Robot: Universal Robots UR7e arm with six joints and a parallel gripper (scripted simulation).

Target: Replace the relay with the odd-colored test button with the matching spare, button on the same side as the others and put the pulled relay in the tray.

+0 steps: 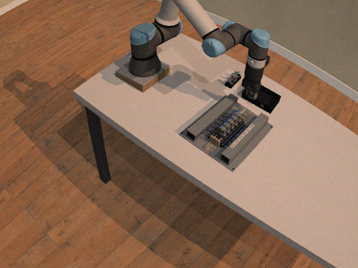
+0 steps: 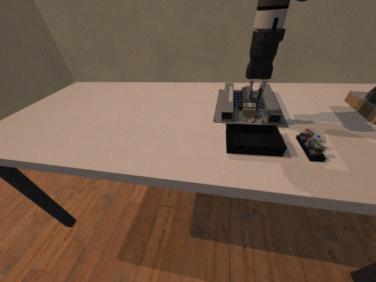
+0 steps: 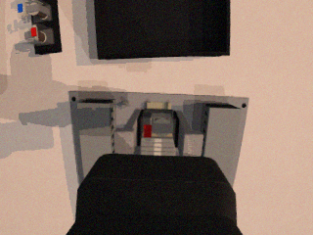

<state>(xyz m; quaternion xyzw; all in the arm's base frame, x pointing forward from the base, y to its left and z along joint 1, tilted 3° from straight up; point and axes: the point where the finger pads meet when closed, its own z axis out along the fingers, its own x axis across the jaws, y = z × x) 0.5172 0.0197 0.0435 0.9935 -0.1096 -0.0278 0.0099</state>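
My hand is 3 cm short of the black tray, 12 cm to the right of it and 10 cm above it. Round my hand: black spare holder: 13 cm behind, 16 cm to the left, 11 cm below; then green-button relay: 13 cm behind, 19 cm to the left, 9 cm below.
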